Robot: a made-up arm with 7 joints. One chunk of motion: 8 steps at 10 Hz.
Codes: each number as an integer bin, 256 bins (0 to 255) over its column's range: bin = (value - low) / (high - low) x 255, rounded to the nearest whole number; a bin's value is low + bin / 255 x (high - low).
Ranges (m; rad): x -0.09..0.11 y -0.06..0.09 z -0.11..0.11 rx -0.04..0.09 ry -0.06..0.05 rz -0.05..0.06
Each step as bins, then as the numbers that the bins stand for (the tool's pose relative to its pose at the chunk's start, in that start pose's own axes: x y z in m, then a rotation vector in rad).
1 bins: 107 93 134 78 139 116
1 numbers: -0.0061 -0.0053 0.0056 -0.0002 0.0000 0.0000
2 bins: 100 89 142 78 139 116
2 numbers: -0.0116 -0.0076 0.0125 -0.0002 0.0000 0.0000
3 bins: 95 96 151 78 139 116
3 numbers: -0.0155 -0.0035 0.0203 -0.0002 0.0000 0.0000
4 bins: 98 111 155 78 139 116
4 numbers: -0.0131 0.0053 0.0237 -0.0002 0.0000 0.0000
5 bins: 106 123 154 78 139 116
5 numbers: -0.0069 0.0124 0.0229 -0.0002 0.0000 0.0000
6 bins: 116 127 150 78 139 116
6 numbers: 0.0010 0.0147 0.0194 -0.0002 0.0000 0.0000
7 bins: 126 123 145 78 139 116
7 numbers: 0.0088 0.0124 0.0151 -0.0002 0.0000 0.0000
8 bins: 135 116 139 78 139 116
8 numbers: 0.0159 0.0082 0.0099 -0.0002 0.0000 0.0000
